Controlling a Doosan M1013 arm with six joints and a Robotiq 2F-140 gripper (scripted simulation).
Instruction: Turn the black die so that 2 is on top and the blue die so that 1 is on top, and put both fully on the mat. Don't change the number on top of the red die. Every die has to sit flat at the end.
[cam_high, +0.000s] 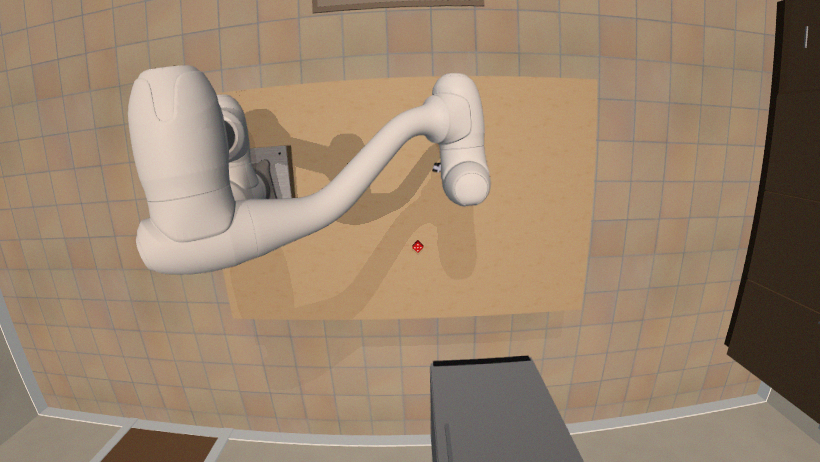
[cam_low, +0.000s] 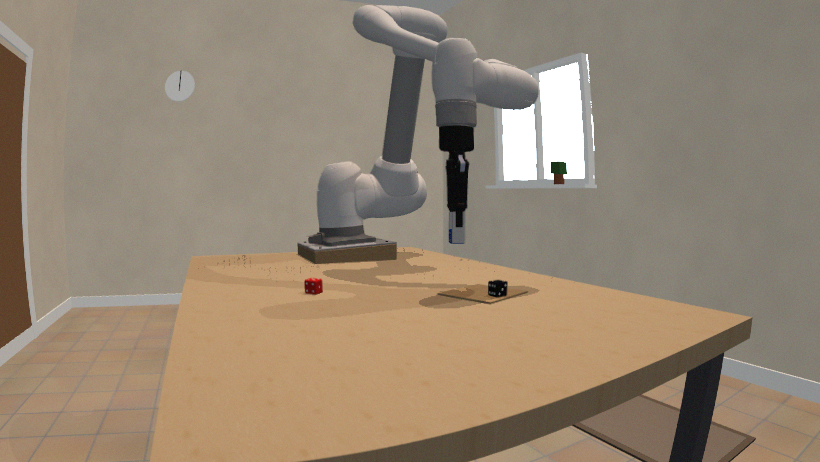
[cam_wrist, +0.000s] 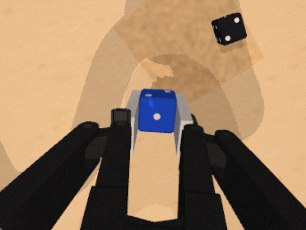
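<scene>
My gripper is now 60 mm short of the cork mat, 30 mm to the right of it and 140 mm above it. Also, from my hand: red die 150 mm behind, 270 mm to the right, 120 mm below; then blue die 20 mm below; then black die 100 mm ahead, 30 mm to the left, 120 mm below.
</scene>
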